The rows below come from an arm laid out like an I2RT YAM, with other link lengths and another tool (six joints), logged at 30 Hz.
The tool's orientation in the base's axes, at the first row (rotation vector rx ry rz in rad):
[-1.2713 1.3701 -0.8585]
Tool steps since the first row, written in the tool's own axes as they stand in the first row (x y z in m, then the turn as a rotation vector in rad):
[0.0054 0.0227 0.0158 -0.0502 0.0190 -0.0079]
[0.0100 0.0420 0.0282 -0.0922 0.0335 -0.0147]
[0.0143 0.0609 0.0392 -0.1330 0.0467 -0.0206]
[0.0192 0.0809 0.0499 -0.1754 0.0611 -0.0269]
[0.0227 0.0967 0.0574 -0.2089 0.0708 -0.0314]
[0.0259 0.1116 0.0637 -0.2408 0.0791 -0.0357]
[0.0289 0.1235 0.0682 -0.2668 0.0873 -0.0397]
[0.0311 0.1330 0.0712 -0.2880 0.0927 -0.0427]
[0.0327 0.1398 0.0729 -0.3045 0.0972 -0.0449]
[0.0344 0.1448 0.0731 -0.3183 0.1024 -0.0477]
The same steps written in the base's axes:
[0.0105 0.0011 -0.0261 -0.0168 0.0512 -0.0059]
[0.0183 0.0019 -0.0482 -0.0307 0.0938 -0.0095]
[0.0250 0.0027 -0.0694 -0.0433 0.1352 -0.0122]
[0.0311 0.0031 -0.0918 -0.0568 0.1782 -0.0157]
[0.0349 0.0037 -0.1092 -0.0665 0.2120 -0.0170]
[0.0378 0.0042 -0.1254 -0.0756 0.2439 -0.0173]
[0.0397 0.0040 -0.1384 -0.0838 0.2702 -0.0188]
[0.0405 0.0041 -0.1485 -0.0900 0.2914 -0.0188]
[0.0407 0.0040 -0.1557 -0.0947 0.3080 -0.0192]
[0.0399 0.0033 -0.1609 -0.0999 0.3220 -0.0206]

